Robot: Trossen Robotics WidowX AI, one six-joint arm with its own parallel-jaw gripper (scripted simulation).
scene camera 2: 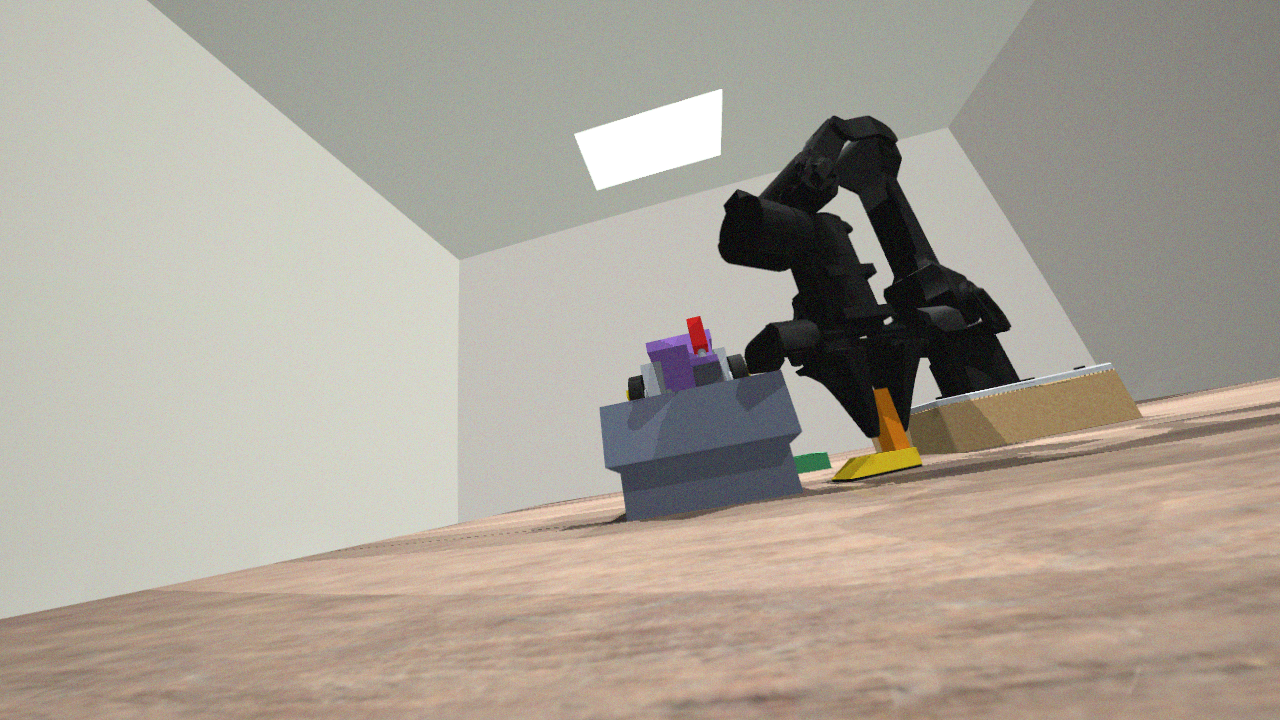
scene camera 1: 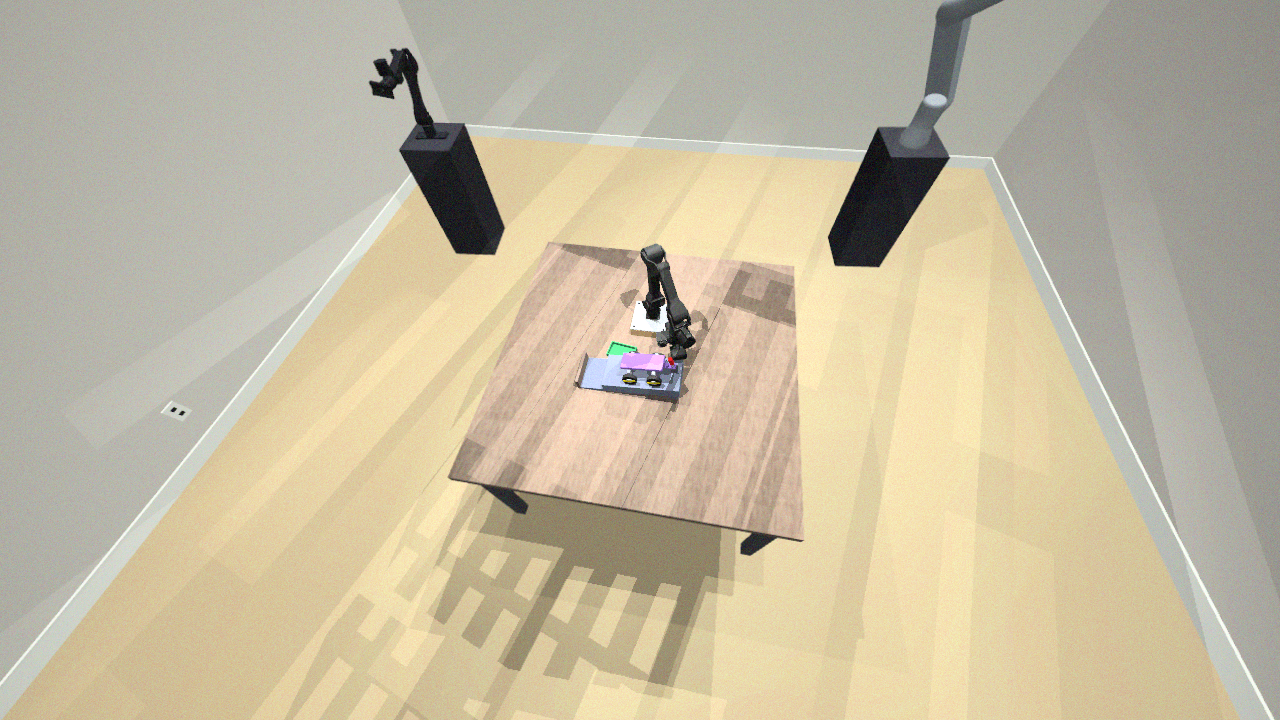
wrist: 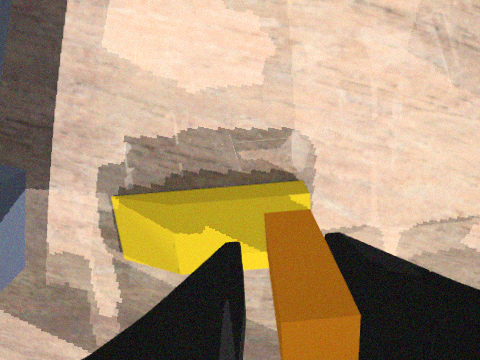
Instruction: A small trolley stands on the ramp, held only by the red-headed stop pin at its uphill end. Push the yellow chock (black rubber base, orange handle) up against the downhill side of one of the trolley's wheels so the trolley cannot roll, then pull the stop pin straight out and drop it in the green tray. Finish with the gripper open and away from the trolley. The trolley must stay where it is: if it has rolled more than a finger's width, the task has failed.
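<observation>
Yellow chock (scene camera 2: 897, 454), (wrist: 176, 231). Blue-grey ramp (scene camera 2: 747, 411), (scene camera 1: 612, 381). My gripper (scene camera 2: 887, 435), (wrist: 283, 253).
</observation>
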